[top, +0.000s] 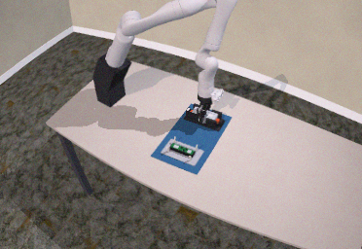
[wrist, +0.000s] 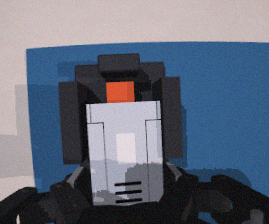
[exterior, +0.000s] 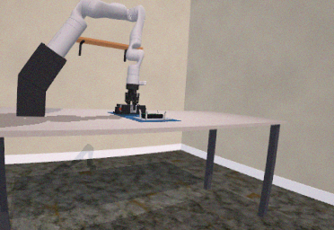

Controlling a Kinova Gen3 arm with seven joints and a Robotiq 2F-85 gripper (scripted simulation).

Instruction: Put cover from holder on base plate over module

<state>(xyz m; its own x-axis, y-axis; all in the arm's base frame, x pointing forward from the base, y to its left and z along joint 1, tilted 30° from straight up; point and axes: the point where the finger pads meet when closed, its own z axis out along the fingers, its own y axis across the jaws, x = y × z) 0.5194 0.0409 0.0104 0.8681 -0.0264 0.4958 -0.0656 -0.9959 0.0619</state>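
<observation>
My gripper is now right at the light grey cover.
</observation>
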